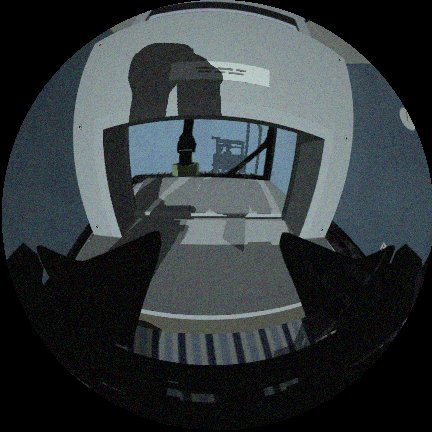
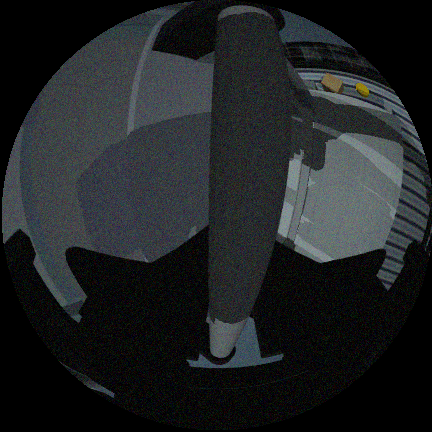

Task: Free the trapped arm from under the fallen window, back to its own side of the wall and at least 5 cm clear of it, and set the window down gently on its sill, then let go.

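Places are measured from the left arm's base along level axes (x ahead, y left, z up), in centimetres.
Where they show: left gripper, fingertip midpoint: (image 1: 221, 239); right arm's base at its link origin: (image 1: 185, 163).
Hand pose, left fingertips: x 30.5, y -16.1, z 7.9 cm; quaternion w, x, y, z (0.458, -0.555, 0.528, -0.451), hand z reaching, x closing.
Note:
Each offset is from my left fingertips to the top centre of the thing. "spot": to the spot under its first point.
The pale wall (image 1: 310, 100) stands upright ahead of the left gripper, with a rectangular opening low in it. A thin light sill strip (image 1: 250, 216) crosses the floor of the opening. My left gripper (image 1: 221, 239) is open and empty, on the near side of the wall, with its fingertips in front of the opening. My right gripper (image 2: 228, 229) is shut on a long dark grey bar {spot: dx +24.2, dy +6.9, dz +23.5 cm} (image 2: 247, 125), which I take for the window's handle; it has pale ends and runs between the fingers. The rest of the window cannot be made out clearly, nor its height over the sill.
Through the opening show a dark upright post with a greenish block (image 1: 185, 169) at its foot and a slanting dark bar (image 1: 252, 156). A striped band (image 1: 210, 347) (image 2: 415, 185) borders the table. A tan block {dx +23.9, dy +30.7, dz -13.7 cm} (image 2: 332, 83) and a yellow piece {dx +33.7, dy +33.8, dz -17.0 cm} (image 2: 362, 90) lie at the upper right.

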